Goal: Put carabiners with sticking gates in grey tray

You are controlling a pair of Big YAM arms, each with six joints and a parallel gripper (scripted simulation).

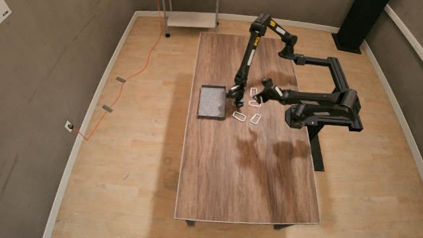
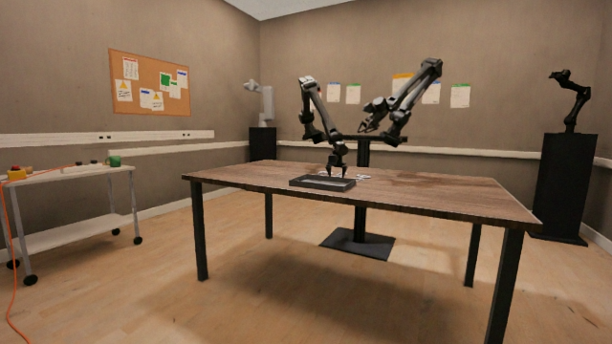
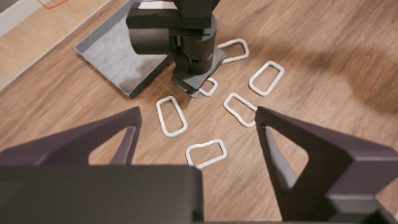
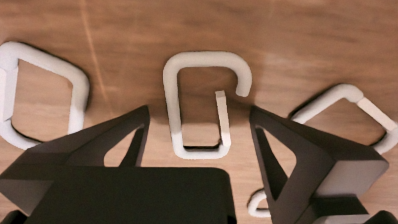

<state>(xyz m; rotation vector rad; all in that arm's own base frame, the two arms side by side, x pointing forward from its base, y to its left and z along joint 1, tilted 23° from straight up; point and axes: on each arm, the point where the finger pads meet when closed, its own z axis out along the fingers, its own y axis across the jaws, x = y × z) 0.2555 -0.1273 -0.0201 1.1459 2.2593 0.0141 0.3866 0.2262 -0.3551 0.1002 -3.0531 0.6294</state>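
My right gripper is now 200 mm short of the grey tray and 10 mm to the right of it.
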